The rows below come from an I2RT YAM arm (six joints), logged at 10 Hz.
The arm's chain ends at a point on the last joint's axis. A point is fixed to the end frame.
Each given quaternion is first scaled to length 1.
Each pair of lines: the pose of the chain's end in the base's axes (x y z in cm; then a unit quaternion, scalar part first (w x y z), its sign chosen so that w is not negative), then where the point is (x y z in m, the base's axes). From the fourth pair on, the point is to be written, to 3 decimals.
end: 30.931, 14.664, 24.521, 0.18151, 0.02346, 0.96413, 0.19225
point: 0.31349 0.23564 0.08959
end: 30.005, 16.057, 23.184, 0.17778, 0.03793, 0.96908, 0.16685
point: 0.30478 0.24224 0.07227
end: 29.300, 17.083, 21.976, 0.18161, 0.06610, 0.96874, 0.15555
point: 0.30212 0.25015 0.05920
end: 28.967, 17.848, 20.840, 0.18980, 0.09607, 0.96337, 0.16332
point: 0.305 0.261 0.050
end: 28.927, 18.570, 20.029, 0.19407, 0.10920, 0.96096, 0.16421
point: 0.308 0.269 0.043
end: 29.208, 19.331, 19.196, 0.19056, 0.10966, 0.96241, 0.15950
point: 0.309 0.275 0.033
